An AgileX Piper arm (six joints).
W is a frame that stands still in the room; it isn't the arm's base.
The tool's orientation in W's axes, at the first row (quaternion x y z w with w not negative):
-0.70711, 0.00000, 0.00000, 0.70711
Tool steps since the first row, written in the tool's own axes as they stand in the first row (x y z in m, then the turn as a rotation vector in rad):
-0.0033, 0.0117, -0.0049, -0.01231, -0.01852, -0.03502
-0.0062, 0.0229, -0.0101, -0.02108, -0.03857, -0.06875
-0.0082, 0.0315, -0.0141, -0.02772, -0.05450, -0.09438
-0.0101, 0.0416, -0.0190, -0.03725, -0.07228, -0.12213
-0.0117, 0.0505, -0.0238, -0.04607, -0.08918, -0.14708
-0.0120, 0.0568, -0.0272, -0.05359, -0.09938, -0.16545
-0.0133, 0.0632, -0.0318, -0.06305, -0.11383, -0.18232
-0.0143, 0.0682, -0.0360, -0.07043, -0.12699, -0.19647
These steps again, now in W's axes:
-0.0033, -0.0049, -0.0117, -0.01231, -0.03502, 0.01852
-0.0062, -0.0101, -0.0229, -0.02108, -0.06875, 0.03857
-0.0082, -0.0141, -0.0315, -0.02772, -0.09438, 0.05450
-0.0101, -0.0190, -0.0416, -0.03725, -0.12213, 0.07228
-0.0117, -0.0238, -0.0505, -0.04607, -0.14708, 0.08918
-0.0120, -0.0272, -0.0568, -0.05359, -0.16545, 0.09938
-0.0133, -0.0318, -0.0632, -0.06305, -0.18232, 0.11383
-0.0143, -0.0360, -0.0682, -0.07043, -0.19647, 0.12699

